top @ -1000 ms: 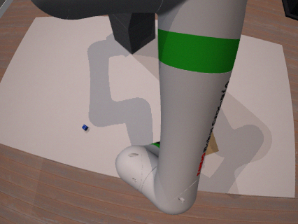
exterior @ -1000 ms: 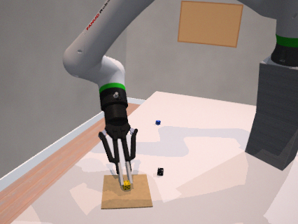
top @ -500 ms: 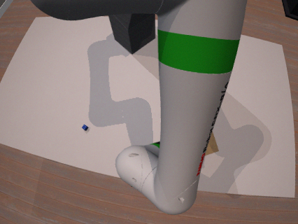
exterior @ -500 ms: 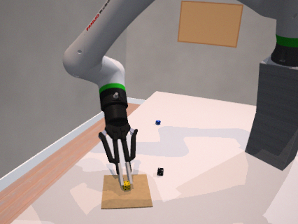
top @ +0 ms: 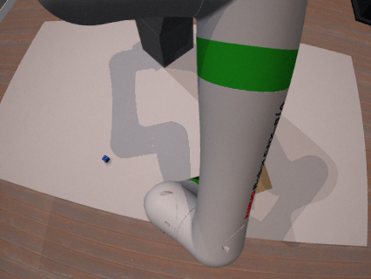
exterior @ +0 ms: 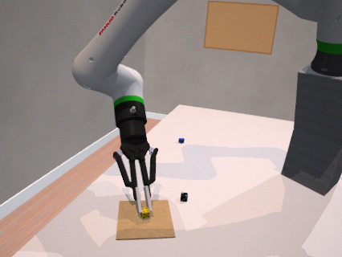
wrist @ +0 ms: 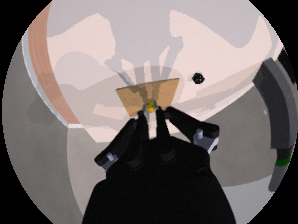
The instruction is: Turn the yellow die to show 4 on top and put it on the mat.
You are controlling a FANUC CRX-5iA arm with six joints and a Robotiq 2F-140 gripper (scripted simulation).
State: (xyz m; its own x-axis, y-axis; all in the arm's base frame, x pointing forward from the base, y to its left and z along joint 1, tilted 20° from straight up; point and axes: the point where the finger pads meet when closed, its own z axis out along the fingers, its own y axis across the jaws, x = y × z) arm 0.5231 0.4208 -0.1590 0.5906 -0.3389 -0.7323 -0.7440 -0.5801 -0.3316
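Right now the brown mat is 40 mm below my hand, 20 mm to the left of it and 20 mm behind it. Also, from my hand: black die 100 mm to the right, 80 mm behind, 30 mm below; then blue die 500 mm to the right, 50 mm ahead, 30 mm below; then yellow die 20 mm to the left, 20 mm below, 20 mm behind.
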